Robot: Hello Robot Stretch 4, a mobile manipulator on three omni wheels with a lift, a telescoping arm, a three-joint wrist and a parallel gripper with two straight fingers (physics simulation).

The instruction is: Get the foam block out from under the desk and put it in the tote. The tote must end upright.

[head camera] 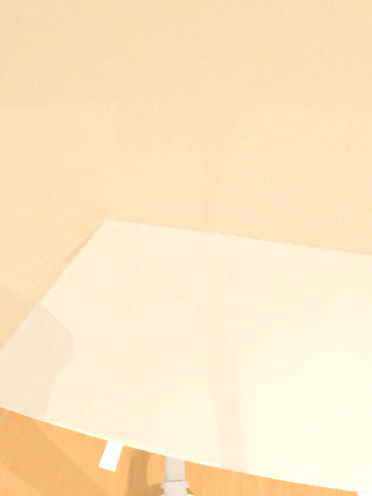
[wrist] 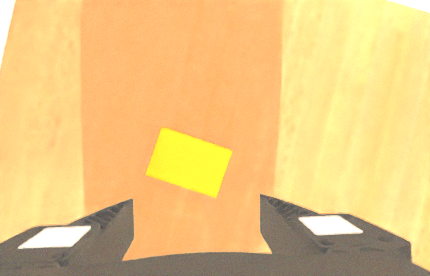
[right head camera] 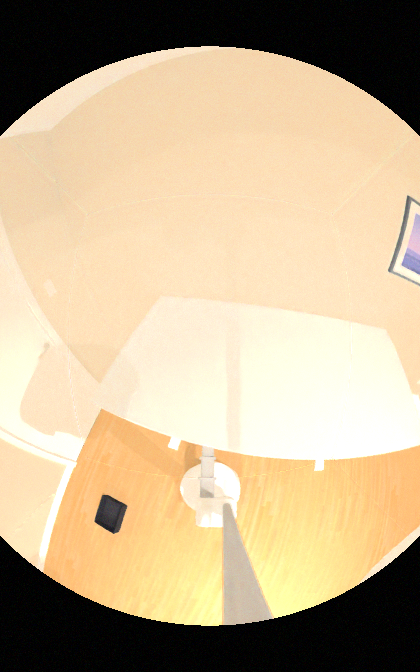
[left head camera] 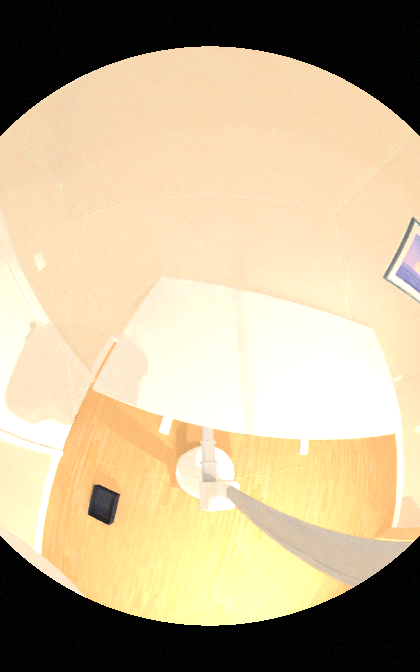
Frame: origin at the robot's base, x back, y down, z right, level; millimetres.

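Seen in the pictures: gripper, fingertip midpoint: [wrist: 197, 215].
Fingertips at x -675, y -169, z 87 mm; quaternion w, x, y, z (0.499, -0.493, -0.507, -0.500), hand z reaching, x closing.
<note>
Offsets run from my fingertips to a thing's top centre. Level surfaces: height alone.
The yellow foam block @[dz -10, dx -14, dy +152 mm] [wrist: 189, 163] lies on the floor in the wrist view, turned at a slant, a little beyond the fingertips and between their lines. My gripper [wrist: 197, 215] is open wide, with nothing between its fingers. The white desk @[dy -753 mm] [head camera: 200, 325] [left head camera: 280, 370] [right head camera: 300, 380] hides the block and the gripper in the head views. The black tote @[dz -888, dx +1075, dy +97 mm] [left head camera: 103, 504] [right head camera: 110, 514] stands on the floor to the left of my base, upright as far as I can tell.
My arm [head camera: 175, 469] [left head camera: 208, 452] [right head camera: 207, 465] reaches under the desk's front edge. White desk feet [left head camera: 165, 425] [left head camera: 304, 446] [right head camera: 174, 443] [right head camera: 319, 465] show on either side of it. A wall [head camera: 185, 110] rises behind the desk.
</note>
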